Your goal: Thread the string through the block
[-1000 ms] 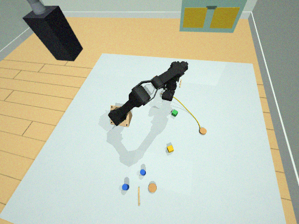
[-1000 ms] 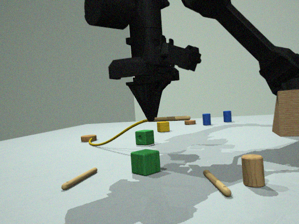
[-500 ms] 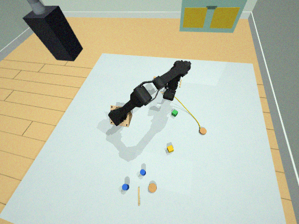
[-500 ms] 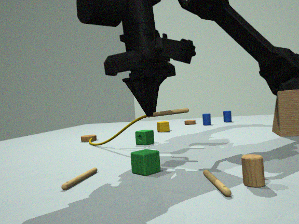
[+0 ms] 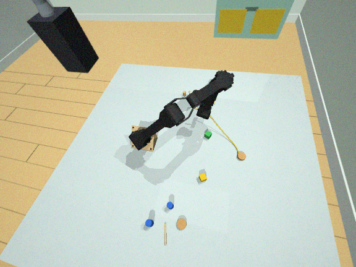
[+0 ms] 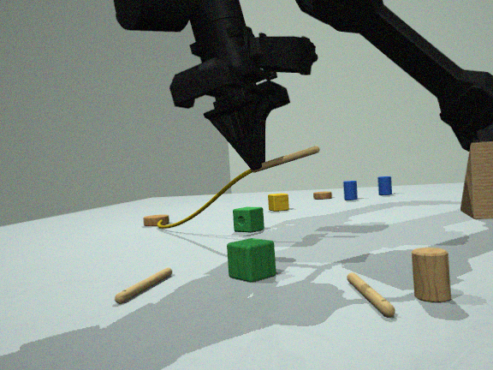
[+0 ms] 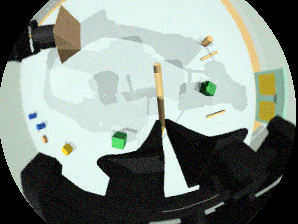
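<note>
Right now the yellow cube is 50 mm ahead of my gripper tip, 340 mm to the right of it and 70 mm below it. Also, from my gripper tip: wooden cylinder 150 mm behind, 190 mm to the left, 70 mm below.
</note>
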